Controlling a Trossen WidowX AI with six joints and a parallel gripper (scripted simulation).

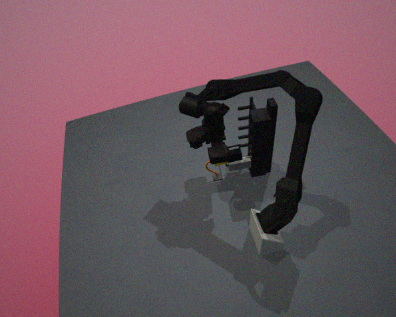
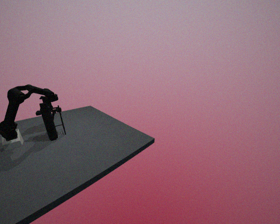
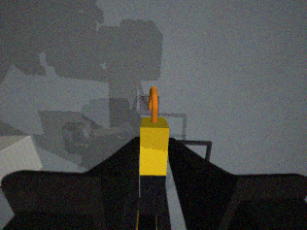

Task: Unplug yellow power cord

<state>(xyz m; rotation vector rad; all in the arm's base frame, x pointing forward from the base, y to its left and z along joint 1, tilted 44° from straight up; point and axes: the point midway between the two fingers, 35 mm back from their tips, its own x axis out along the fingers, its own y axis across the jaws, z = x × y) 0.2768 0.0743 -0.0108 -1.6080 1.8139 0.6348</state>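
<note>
My gripper tip is 30 mm to the left of the yellow plug. From my gripper tip the other things lie so: black power strip: 150 mm to the right, 30 mm above, 20 mm behind.
</note>
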